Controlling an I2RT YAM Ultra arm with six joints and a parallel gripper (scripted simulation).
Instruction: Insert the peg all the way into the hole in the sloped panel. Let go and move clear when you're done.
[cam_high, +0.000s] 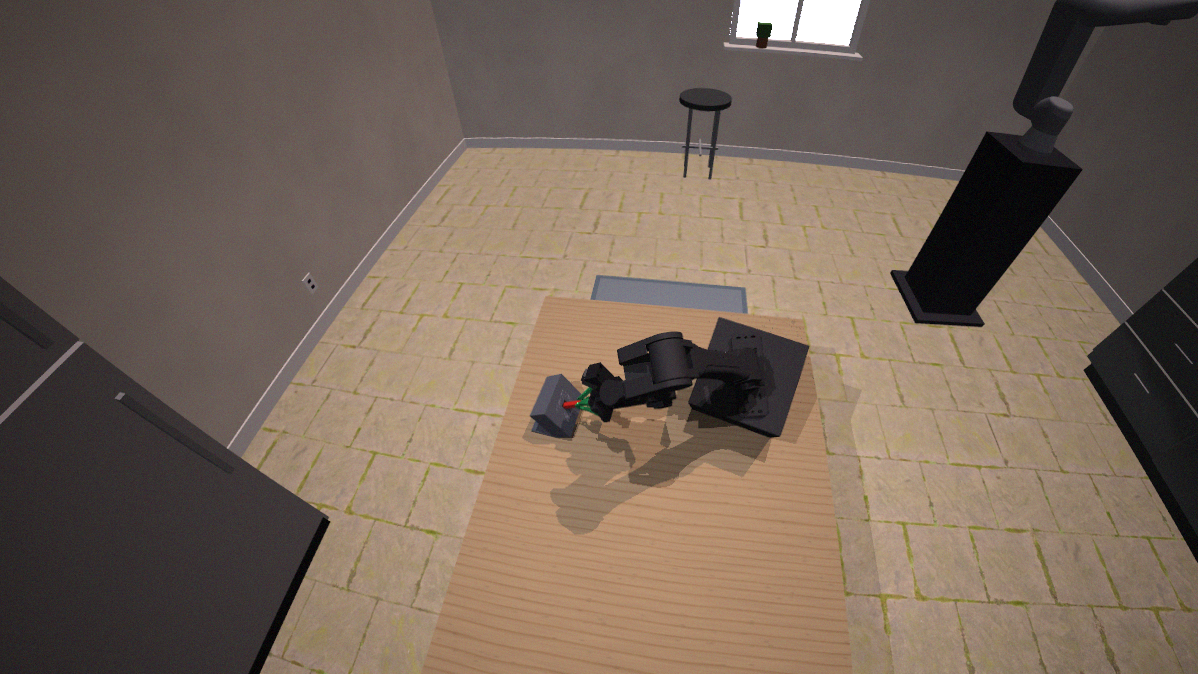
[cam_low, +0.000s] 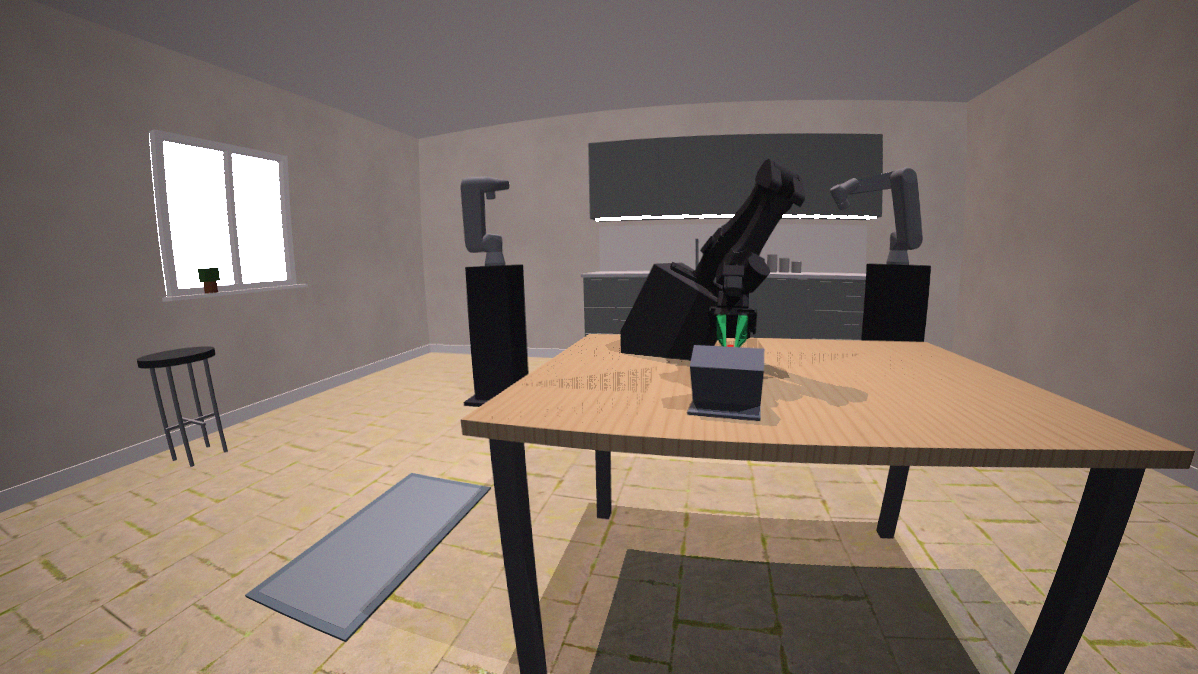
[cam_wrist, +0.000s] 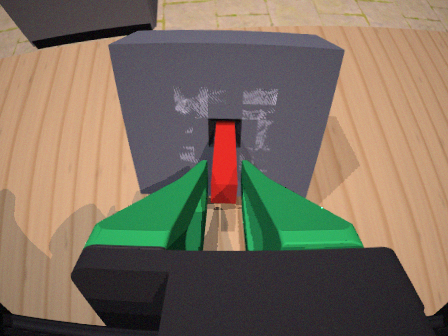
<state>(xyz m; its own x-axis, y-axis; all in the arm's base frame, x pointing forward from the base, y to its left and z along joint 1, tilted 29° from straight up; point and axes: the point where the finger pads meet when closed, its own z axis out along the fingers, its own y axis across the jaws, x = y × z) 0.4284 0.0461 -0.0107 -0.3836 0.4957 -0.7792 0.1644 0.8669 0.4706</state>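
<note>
The red peg is 30 mm ahead of my hand and 20 mm below it.
</note>
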